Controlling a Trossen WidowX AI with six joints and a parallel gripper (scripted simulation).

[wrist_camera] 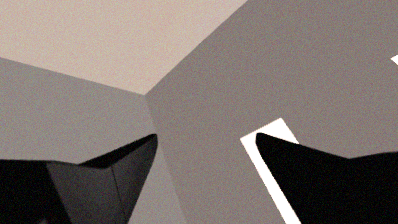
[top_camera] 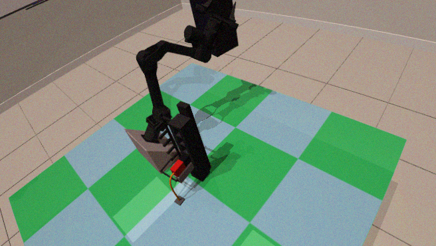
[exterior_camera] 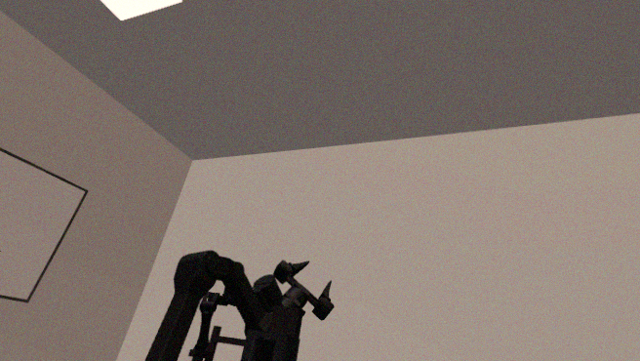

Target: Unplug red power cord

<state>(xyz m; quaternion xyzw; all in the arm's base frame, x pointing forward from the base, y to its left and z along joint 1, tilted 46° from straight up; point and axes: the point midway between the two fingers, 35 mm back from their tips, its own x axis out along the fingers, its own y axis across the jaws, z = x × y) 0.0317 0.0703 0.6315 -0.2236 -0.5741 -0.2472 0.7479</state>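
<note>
Now: the red plug 50 cm to the right of my gripper tip, 36 cm below it and 25 cm ahead of it.
</note>
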